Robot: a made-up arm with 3 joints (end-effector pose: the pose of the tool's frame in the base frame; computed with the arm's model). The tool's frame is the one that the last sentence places.
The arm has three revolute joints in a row. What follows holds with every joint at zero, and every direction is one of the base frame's. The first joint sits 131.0 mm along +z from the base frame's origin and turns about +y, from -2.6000 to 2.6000 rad. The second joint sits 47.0 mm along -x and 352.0 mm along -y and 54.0 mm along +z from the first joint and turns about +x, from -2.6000 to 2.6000 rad. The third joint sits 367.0 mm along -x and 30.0 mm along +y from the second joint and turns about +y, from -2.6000 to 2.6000 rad. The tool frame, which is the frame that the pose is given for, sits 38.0 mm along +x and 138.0 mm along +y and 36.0 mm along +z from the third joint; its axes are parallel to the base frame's.
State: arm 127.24 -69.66 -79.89
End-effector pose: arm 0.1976 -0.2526 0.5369 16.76 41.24 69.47
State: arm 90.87 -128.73 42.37
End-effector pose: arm -0.0722 -0.4563 0.4938 -133.70 64.59 60.23
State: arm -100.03 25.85 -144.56
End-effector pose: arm -0.0377 -0.1976 -0.3487 -28.43 113.14 11.64
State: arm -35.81 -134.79 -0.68
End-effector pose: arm -0.2521 -0.4445 -0.1630 -129.69 -17.73 -41.05
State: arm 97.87 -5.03 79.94
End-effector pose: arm 0.0591 -0.1874 0.4983 -7.71 177.64 1.22
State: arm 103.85 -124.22 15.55
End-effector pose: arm -0.0078 -0.4262 0.5117 -99.65 63.46 96.74
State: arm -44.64 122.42 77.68
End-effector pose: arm -0.4125 -0.4172 0.0211 59.57 19.30 108.19
